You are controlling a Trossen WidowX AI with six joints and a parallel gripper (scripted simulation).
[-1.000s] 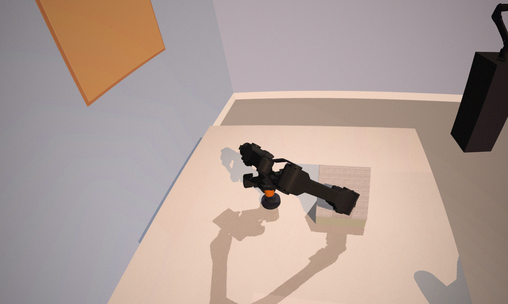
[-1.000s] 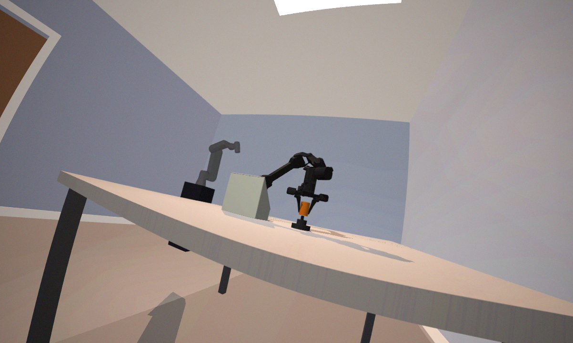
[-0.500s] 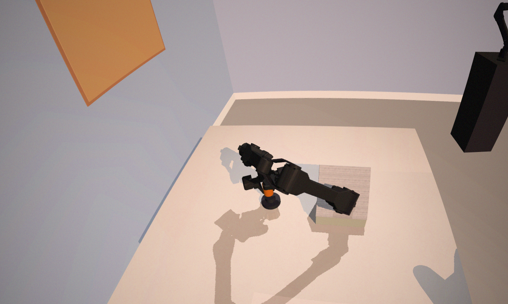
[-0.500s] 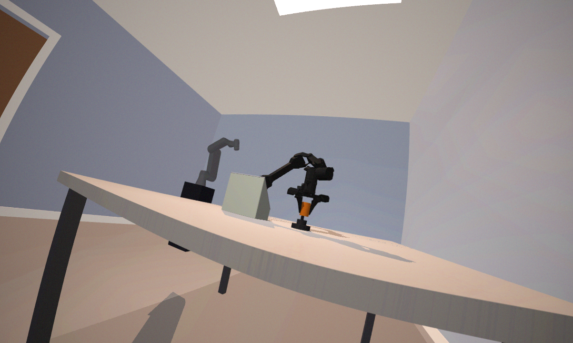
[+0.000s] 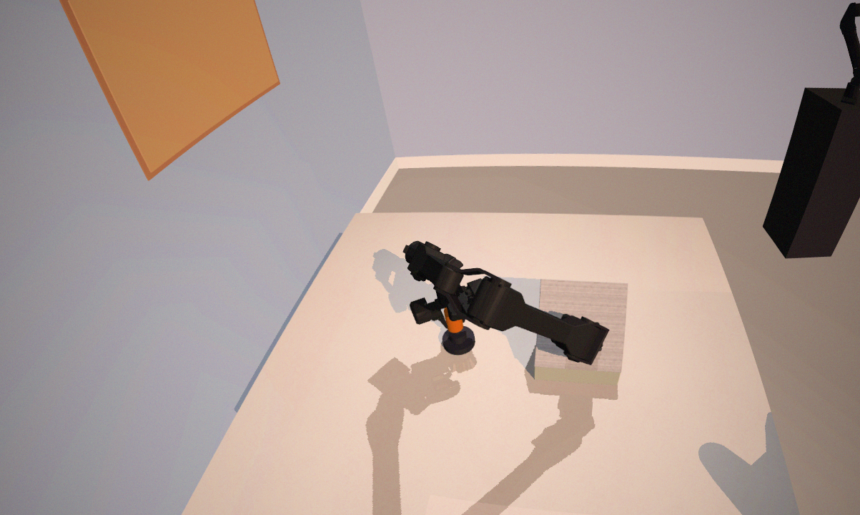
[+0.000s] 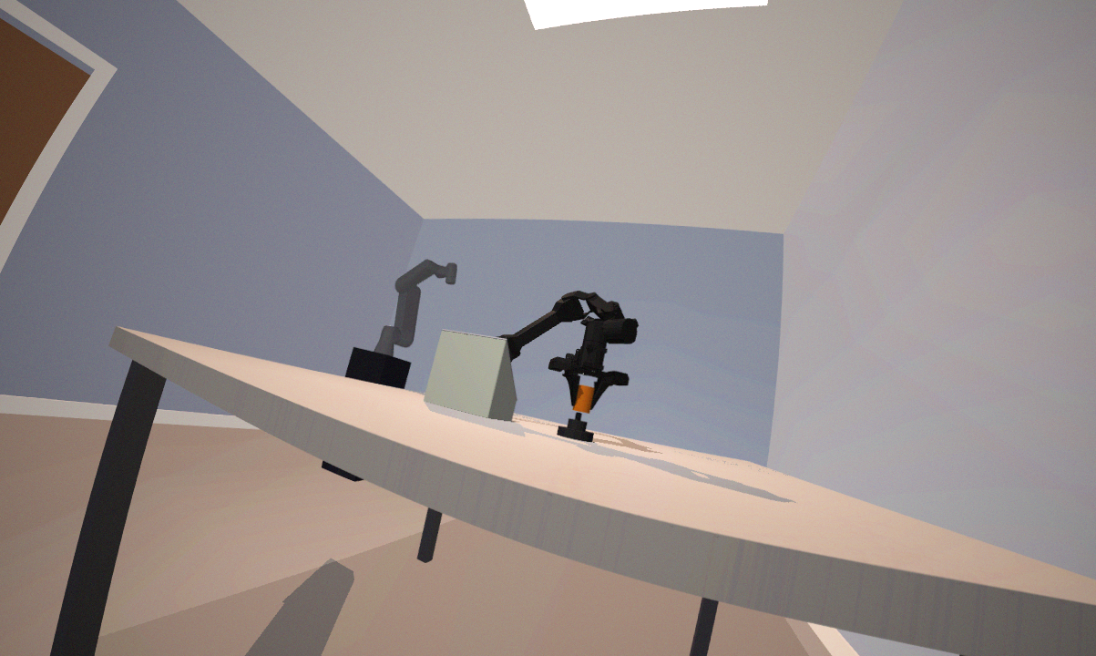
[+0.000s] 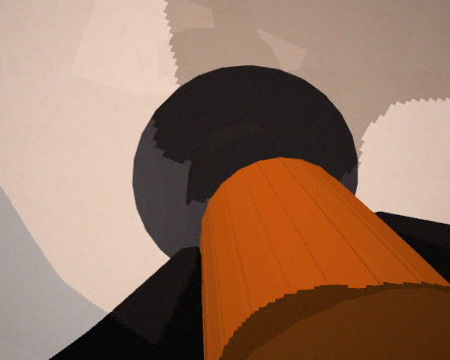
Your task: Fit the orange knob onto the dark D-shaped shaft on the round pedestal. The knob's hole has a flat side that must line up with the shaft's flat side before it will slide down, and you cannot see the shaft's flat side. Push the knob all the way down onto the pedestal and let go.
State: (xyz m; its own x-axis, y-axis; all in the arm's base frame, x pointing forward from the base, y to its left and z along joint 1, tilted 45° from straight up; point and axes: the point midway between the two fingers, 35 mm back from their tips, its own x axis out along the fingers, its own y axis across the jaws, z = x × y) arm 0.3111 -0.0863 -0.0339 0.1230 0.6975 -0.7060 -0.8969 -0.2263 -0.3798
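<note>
Right now the orange knob is 2 cm above my gripper tip. Round my gripper tip: pedestal (4 cm below).
</note>
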